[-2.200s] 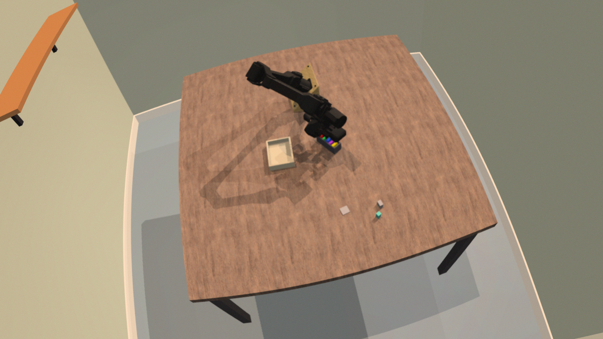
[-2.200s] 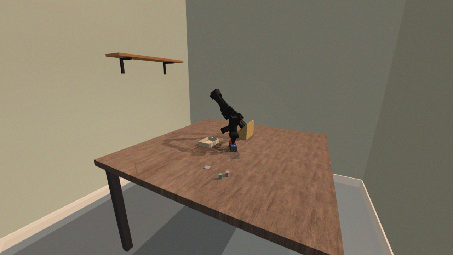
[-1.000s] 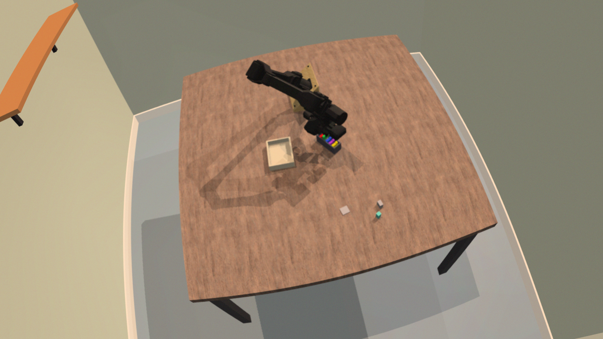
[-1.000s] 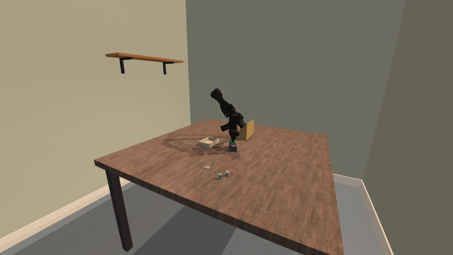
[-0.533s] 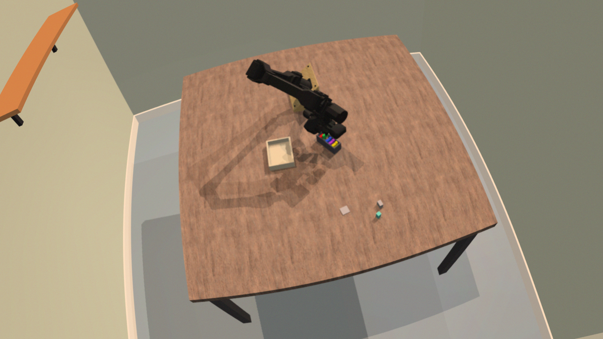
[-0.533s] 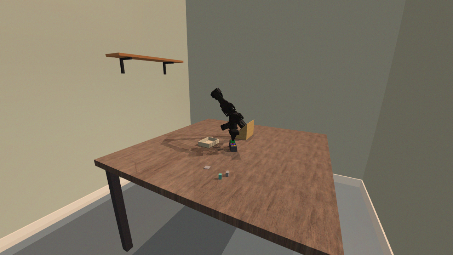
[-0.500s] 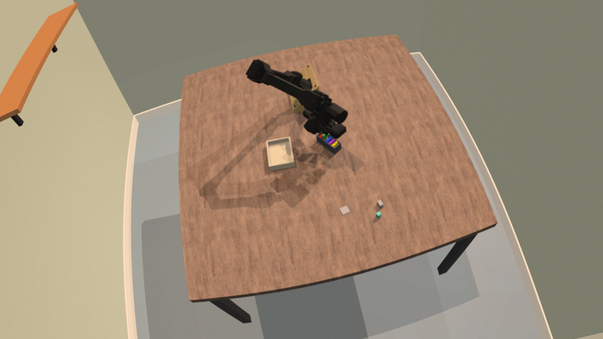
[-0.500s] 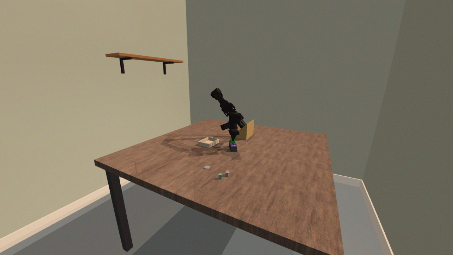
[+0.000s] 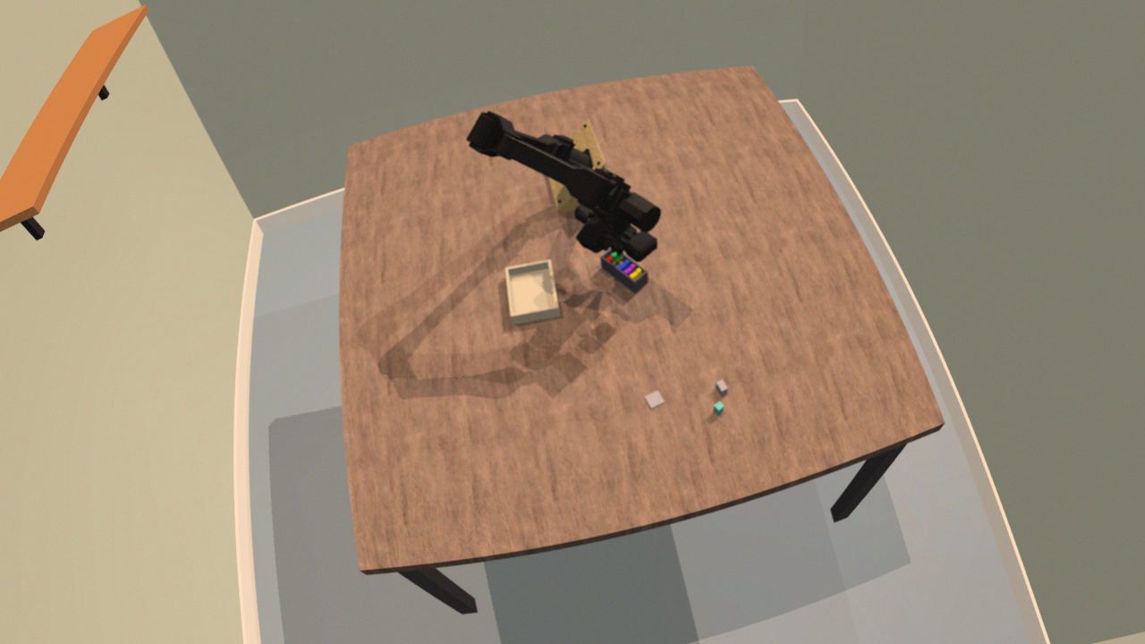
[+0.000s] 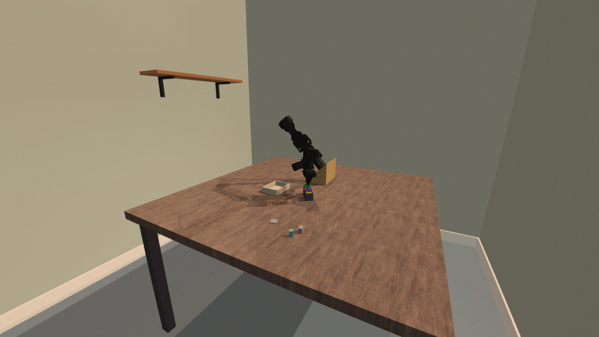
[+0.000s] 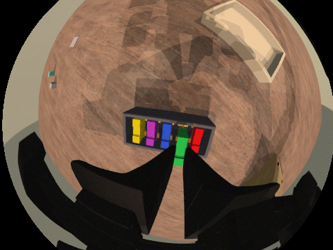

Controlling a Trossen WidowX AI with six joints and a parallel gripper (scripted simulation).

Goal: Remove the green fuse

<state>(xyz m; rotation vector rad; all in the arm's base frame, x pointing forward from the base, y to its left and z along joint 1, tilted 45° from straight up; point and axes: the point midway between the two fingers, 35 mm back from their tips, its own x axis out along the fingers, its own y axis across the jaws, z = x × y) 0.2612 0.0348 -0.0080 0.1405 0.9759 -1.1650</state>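
My gripper tip is 4 cm above the blue fuse, 1 cm to the right of it and 1 cm short of it. From my gripper tip the other things lie so: green fuse: 1 cm below; then red fuse: 4 cm below, 2 cm behind, 1 cm to the right; then purple fuse: 4 cm below, 3 cm ahead, 2 cm to the left.
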